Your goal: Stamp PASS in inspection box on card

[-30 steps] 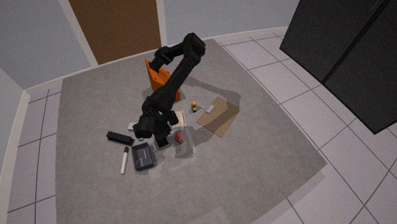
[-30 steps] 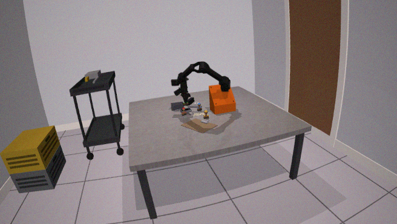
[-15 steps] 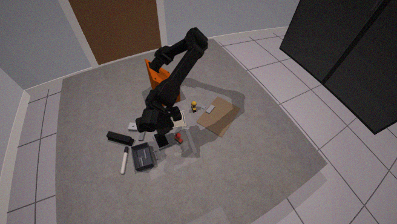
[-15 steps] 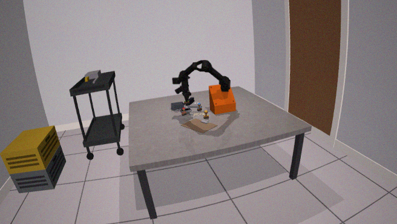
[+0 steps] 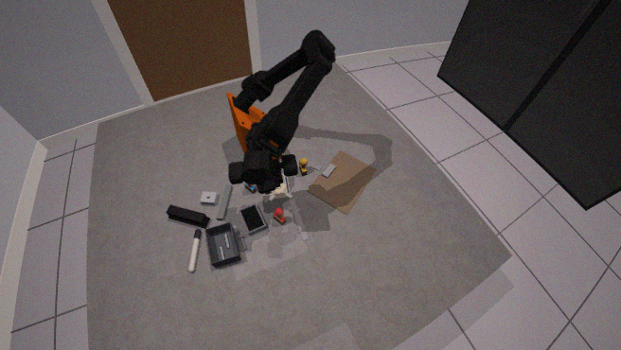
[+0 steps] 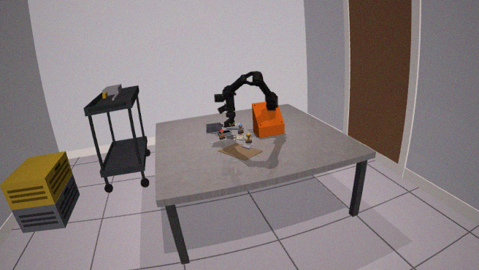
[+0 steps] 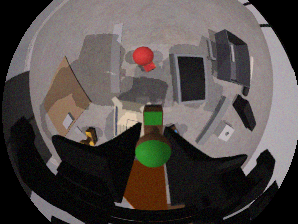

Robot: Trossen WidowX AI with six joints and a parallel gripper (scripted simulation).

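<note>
Now: gripper tip 50 mm past the cream inspection card, 50 mm to the right of it and 100 mm above it. Round my gripper tip: green-knobbed stamp right at my gripper tip; blue stamp 70 mm behind, 50 mm to the right, 80 mm below; red-knobbed stamp 80 mm ahead, 20 mm to the left, 80 mm below.
</note>
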